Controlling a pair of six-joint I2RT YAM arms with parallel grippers.
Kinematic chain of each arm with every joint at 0, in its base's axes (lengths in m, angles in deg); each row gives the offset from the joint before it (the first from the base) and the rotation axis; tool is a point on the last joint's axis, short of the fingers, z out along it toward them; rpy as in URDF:
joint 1: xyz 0 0 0.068 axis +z
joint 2: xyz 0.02 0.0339 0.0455 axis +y
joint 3: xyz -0.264 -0.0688 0 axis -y
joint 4: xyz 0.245 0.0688 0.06 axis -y
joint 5: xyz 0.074 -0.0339 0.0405 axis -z
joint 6: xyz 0.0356 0 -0.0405 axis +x
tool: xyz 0 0 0 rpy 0 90 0
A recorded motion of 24 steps. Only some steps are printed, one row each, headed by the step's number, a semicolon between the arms.
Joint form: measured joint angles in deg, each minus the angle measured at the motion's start. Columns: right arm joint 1, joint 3, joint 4, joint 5, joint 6, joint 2; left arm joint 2, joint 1, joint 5, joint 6, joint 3, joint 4.
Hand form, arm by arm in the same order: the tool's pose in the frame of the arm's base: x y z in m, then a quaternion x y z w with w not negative. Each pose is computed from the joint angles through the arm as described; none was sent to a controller.
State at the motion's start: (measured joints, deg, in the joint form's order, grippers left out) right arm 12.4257 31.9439 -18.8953 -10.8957 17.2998 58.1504; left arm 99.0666 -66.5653 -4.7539 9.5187 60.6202 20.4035
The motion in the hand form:
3: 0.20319 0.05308 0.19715 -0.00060 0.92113 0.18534 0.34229; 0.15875 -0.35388 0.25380 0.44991 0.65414 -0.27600 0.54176
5: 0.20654 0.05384 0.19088 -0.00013 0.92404 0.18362 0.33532; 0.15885 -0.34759 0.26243 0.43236 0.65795 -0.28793 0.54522
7: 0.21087 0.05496 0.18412 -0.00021 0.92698 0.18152 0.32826; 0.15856 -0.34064 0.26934 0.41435 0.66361 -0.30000 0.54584
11: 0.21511 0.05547 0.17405 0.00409 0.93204 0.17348 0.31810; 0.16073 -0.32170 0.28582 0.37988 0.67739 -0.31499 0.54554
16: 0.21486 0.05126 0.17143 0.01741 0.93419 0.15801 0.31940; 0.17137 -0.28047 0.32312 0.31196 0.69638 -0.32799 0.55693
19: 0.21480 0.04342 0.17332 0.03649 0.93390 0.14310 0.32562; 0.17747 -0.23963 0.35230 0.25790 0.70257 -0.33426 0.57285
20: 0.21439 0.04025 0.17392 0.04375 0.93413 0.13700 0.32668; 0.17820 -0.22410 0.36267 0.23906 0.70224 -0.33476 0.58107
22: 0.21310 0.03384 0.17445 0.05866 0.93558 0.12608 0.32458; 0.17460 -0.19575 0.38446 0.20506 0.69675 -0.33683 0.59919
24: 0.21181 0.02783 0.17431 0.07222 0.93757 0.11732 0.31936; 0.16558 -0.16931 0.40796 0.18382 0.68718 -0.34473 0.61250
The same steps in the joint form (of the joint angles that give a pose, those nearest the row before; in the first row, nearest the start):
3: 0.33 -0.94 3.28 -0.31 0.00 2.51; -2.99 0.31 0.18 -3.23 -0.09 -0.02
5: 0.33 -1.27 4.55 -0.31 -0.04 4.35; -4.83 0.70 0.17 -5.18 -0.57 -0.13
7: 0.37 -1.46 6.07 -0.26 -0.13 6.60; -6.69 1.09 0.18 -7.39 -1.29 -0.35
11: 0.37 -1.95 7.85 0.46 -0.04 9.38; -11.28 2.67 0.24 -11.19 -2.42 -2.75
16: -0.42 -2.40 7.91 2.12 0.13 9.42; -19.89 7.52 0.39 -16.61 -2.41 -8.94
19: -2.21 -2.40 7.23 3.43 0.20 8.61; -27.34 12.68 1.31 -20.04 -2.36 -13.86
20: -2.93 -2.41 6.78 3.91 0.17 8.26; -30.05 14.67 1.62 -20.98 -2.25 -15.54
22: -4.44 -2.38 5.51 4.61 0.18 7.67; -35.17 17.90 1.84 -22.62 -1.38 -18.91
24: -5.92 -2.32 4.15 4.98 0.13 7.32; -39.91 20.70 3.24 -23.93 0.68 -23.23

